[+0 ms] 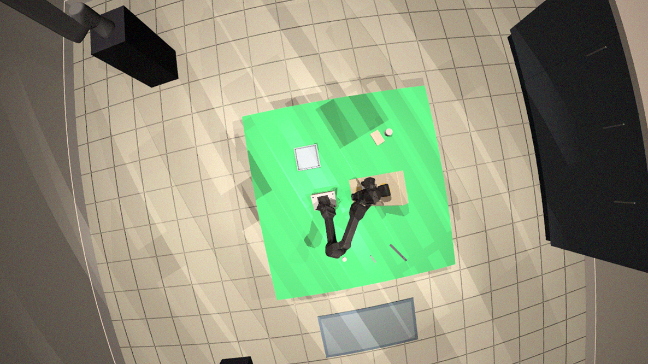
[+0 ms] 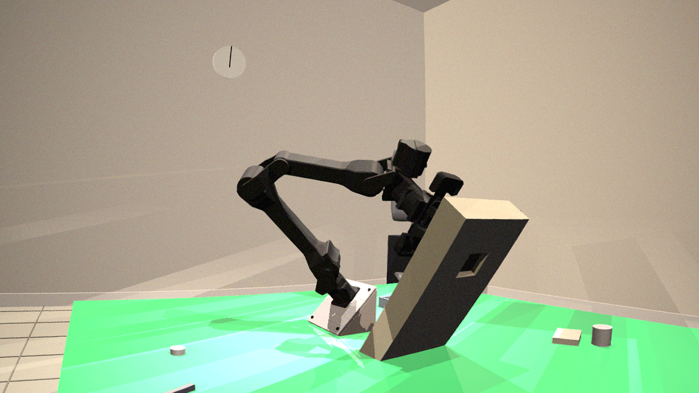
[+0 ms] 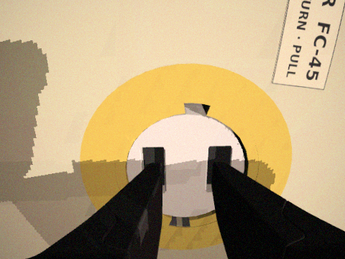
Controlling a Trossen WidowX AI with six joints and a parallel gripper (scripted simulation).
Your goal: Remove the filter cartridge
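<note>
Right now my gripper tip is 10 mm short of the round white filter cartridge and 10 mm above it. Round my gripper tip: beige block (90 mm ahead, 330 mm to the left, 230 mm below); then small white cylinder (170 mm ahead, 350 mm to the left, 210 mm below); then tan service panel (30 mm behind, 80 mm below).
</note>
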